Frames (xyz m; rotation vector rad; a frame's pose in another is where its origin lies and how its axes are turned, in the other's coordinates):
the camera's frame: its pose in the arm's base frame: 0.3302 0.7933 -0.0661 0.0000 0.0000 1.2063
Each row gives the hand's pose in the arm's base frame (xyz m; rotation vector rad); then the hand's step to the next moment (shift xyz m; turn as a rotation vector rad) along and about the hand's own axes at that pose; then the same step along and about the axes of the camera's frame.
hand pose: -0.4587 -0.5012 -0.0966 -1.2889 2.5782 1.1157
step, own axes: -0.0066 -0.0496 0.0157 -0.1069 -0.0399 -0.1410
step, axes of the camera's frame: 0.0078 -0.0351 -0.0381 0.0189 -0.1368 0.1176
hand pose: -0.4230 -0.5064 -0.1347 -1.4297 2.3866 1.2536
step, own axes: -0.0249 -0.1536 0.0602 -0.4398 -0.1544 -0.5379
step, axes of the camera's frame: 0.0626 -0.0971 -0.1204 0.0993 -0.5323 0.4619
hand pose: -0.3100 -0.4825 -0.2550 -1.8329 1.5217 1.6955
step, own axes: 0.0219 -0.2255 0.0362 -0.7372 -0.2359 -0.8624
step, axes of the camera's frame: 0.1596 -0.0968 -0.1335 0.1691 -0.8470 0.7726
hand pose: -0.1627 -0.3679 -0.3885 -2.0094 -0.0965 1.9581
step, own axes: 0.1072 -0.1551 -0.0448 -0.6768 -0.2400 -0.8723
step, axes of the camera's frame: 0.1841 -0.0128 -0.0593 0.1914 -0.8530 0.7158
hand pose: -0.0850 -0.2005 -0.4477 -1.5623 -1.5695 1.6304
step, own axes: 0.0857 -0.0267 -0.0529 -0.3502 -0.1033 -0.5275
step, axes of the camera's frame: 0.1002 0.0284 -0.0006 0.1506 -0.5012 0.3711
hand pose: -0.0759 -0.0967 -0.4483 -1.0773 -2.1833 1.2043
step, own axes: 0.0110 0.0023 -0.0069 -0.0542 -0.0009 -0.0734
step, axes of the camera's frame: 0.0118 0.0057 0.0017 0.0242 -0.0782 0.0403
